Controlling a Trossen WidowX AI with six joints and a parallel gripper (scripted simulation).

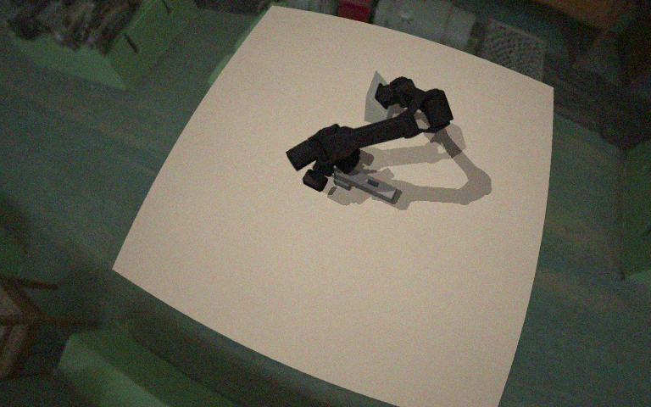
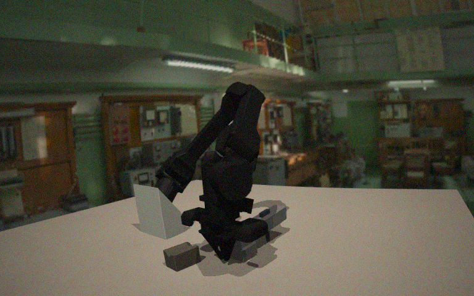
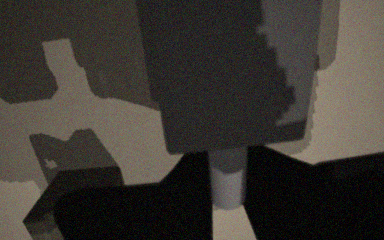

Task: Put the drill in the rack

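Now: gripper tip 50 mm to the right of the drill, 40 mm below it and 10 mm short of it. Also, from my gripper tip: dark rack (80 mm behind, 40 mm to the right); blue key (140 mm to the left, 40 mm above, 20 mm ahead); grey holder block (110 mm to the left, 30 mm above, 20 mm ahead).
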